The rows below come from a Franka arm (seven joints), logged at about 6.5 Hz.
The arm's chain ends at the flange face. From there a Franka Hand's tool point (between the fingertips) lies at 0.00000 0.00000 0.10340 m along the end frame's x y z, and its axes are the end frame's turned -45 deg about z.
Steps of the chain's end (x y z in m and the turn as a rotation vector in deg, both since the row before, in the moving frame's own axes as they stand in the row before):
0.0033 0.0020 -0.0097 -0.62 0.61 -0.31
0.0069 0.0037 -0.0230 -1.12 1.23 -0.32
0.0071 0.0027 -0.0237 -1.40 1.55 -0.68
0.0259 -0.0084 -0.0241 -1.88 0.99 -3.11
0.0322 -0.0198 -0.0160 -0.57 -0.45 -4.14
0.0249 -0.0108 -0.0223 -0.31 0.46 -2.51
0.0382 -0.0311 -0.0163 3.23 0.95 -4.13
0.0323 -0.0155 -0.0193 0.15 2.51 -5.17
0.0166 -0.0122 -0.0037 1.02 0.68 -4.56
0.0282 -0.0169 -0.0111 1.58 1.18 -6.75
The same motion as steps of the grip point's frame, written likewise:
0.0009 0.0053 -0.0097 -0.87 -0.01 -0.31
0.0024 0.0105 -0.0230 -1.66 0.08 -0.32
0.0033 0.0107 -0.0238 -2.09 0.11 -0.68
0.0232 0.0161 -0.0242 -2.03 -0.63 -3.11
0.0355 0.0090 -0.0160 -0.08 -0.72 -4.14
0.0255 0.0109 -0.0223 -0.54 0.11 -2.51
0.0542 0.0019 -0.0165 1.61 2.96 -4.13
0.0373 0.0147 -0.0194 -1.67 1.88 -5.17
0.0225 0.0026 -0.0037 0.24 1.20 -4.56
0.0354 0.0073 -0.0112 0.28 1.95 -6.75

